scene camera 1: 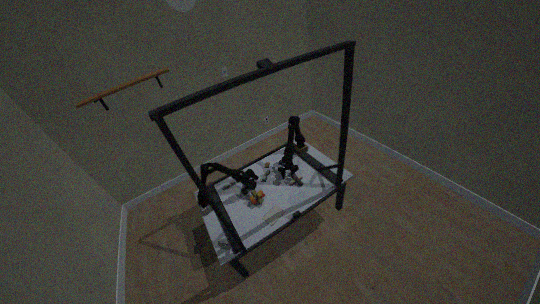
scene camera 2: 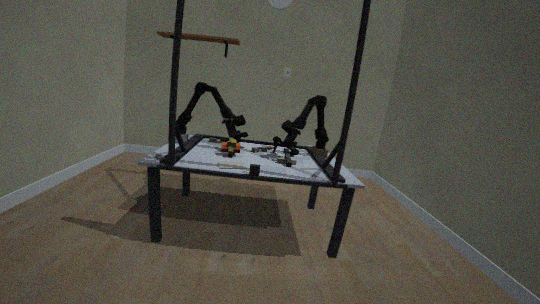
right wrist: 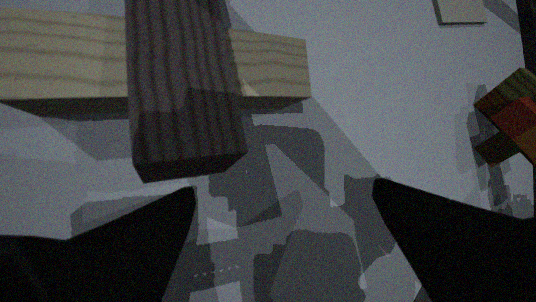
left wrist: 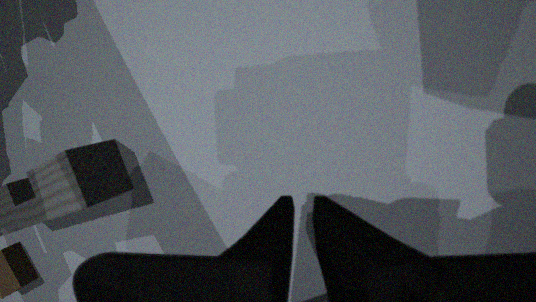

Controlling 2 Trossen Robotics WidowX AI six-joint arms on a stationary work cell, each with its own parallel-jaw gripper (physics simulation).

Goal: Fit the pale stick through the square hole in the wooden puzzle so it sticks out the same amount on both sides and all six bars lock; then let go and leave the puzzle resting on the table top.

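Seen in the pictures: left gripper, fingertip midpoint: (left wrist: 302, 207); right gripper, fingertip midpoint: (scene camera 1: 287, 178) (scene camera 2: 279, 156) (right wrist: 284, 192); left arm's base, link origin: (scene camera 1: 205, 203) (scene camera 2: 180, 133); right arm's base, link origin: (scene camera 1: 300, 145) (scene camera 2: 320, 148).
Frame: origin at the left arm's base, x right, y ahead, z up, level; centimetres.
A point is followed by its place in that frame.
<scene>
The wooden puzzle (scene camera 1: 256, 197) (scene camera 2: 231, 147) rests on the table, a cluster of crossed orange, red and yellow-green bars; its edge shows in the right wrist view (right wrist: 517, 117) {y 39.7, x 29.1, z -1.4 cm}. Its square hole cannot be made out. A pale wooden bar (right wrist: 65, 62) {y 72.2, x 37.2, z -3.6 cm} lies under a dark bar (right wrist: 180, 100) {y 69.3, x 34.8, z -1.1 cm}; I cannot tell if it is the named stick. My left gripper (scene camera 1: 247, 191) {y 40.1, x 15.1, z -5.6 cm} (scene camera 2: 239, 137) (left wrist: 302, 207) {y 40.1, x 15.1, z -5.6 cm} is shut beside the puzzle, with a narrow gap between its tips and nothing visibly held. My right gripper (scene camera 1: 288, 174) {y 65.2, x 30.4, z -4.3 cm} (right wrist: 284, 192) {y 65.2, x 30.4, z -4.3 cm} is open and empty, close by the crossed bars.
A striped grey-brown block with dark faces (left wrist: 57, 185) {y 52.2, x 14.1, z -3.6 cm} and an orange-brown block (left wrist: 7, 275) {y 64.6, x 2.9, z -5.0 cm} lie at the left of the left wrist view. A thin pale board (scene camera 2: 232, 166) {y 33.6, x 48.8, z -6.0 cm} (right wrist: 462, 11) {y 34.4, x 42.2, z -6.0 cm} lies near the table's front edge. A dark overhead frame (scene camera 1: 348, 110) {y 85.2, x 69.2, z 62.2 cm} stands around the table.
</scene>
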